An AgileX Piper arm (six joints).
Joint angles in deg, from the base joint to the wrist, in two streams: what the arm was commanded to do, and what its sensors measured. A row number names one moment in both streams.
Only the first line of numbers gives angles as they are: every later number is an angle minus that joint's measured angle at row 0.
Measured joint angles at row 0:
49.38, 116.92, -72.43, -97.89, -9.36, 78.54
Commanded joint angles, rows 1 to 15:
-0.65, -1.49, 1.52, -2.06, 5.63, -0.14
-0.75, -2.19, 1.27, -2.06, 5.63, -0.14
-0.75, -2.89, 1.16, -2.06, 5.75, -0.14
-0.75, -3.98, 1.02, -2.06, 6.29, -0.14
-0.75, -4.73, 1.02, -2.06, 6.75, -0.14
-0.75, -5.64, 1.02, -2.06, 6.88, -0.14
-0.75, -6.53, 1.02, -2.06, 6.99, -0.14
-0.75, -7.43, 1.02, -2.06, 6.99, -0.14
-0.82, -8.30, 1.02, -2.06, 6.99, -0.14
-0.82, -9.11, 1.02, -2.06, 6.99, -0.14
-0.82, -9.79, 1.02, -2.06, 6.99, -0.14
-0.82, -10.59, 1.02, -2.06, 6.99, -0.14
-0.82, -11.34, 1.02, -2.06, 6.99, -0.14
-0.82, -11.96, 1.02, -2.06, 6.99, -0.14
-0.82, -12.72, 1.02, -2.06, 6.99, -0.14
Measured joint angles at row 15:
-0.44, -9.51, 0.83, -1.56, 6.45, 0.00
